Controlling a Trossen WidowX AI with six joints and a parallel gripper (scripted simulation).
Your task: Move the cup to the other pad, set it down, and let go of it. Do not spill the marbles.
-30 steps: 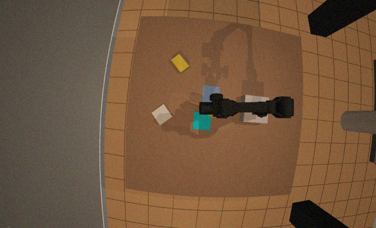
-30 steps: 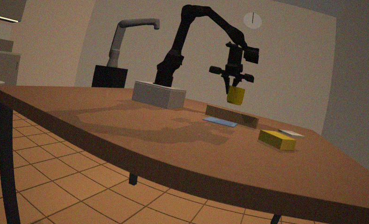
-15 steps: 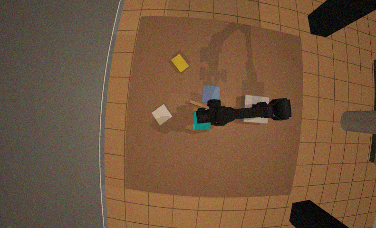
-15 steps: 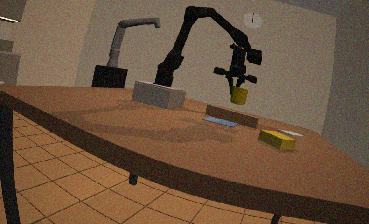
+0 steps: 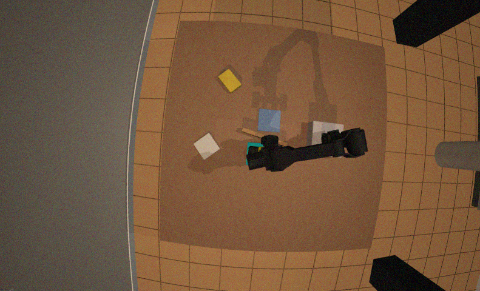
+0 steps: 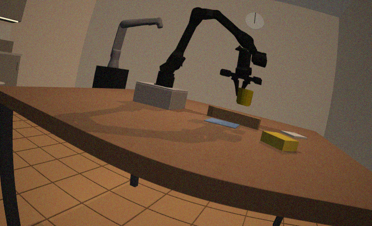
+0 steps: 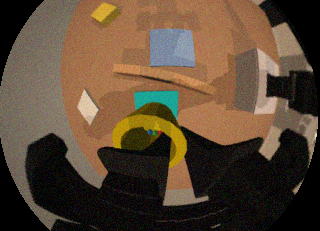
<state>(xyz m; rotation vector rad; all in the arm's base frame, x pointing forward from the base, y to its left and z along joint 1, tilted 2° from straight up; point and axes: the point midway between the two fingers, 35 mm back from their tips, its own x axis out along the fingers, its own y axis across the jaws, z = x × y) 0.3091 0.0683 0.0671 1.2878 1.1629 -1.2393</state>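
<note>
The teal pad is 30 mm ahead of my gripper tip, 10 mm to the left of it and 110 mm below it. Also, from my gripper tip: blue pad 20 mm behind, 170 mm to the right, 110 mm below; yellow cup 20 mm ahead; low wooden bar 80 mm to the right, 90 mm below.
</note>
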